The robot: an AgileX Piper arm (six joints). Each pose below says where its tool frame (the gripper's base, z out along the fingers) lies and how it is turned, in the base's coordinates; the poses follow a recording.
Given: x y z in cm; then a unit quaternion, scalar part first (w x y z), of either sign.
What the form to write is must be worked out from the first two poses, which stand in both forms.
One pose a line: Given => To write
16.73 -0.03 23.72 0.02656 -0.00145 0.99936 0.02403 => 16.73 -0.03 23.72 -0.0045 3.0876 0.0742
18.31 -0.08 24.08 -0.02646 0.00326 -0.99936 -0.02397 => 18.31 -0.08 24.08 -0.0101 3.0878 0.0741
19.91 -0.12 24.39 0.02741 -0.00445 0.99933 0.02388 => 19.91 -0.12 24.39 -0.0137 3.0859 0.0737
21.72 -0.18 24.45 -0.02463 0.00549 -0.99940 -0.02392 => 21.72 -0.18 24.45 -0.0170 3.0914 0.0740
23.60 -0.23 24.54 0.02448 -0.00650 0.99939 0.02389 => 23.60 -0.23 24.54 -0.0201 3.0917 0.0739
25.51 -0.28 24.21 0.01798 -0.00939 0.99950 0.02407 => 25.51 -0.28 24.21 -0.0292 3.1046 0.0748
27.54 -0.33 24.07 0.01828 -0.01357 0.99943 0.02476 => 27.54 -0.33 24.07 -0.0421 3.1038 0.0769
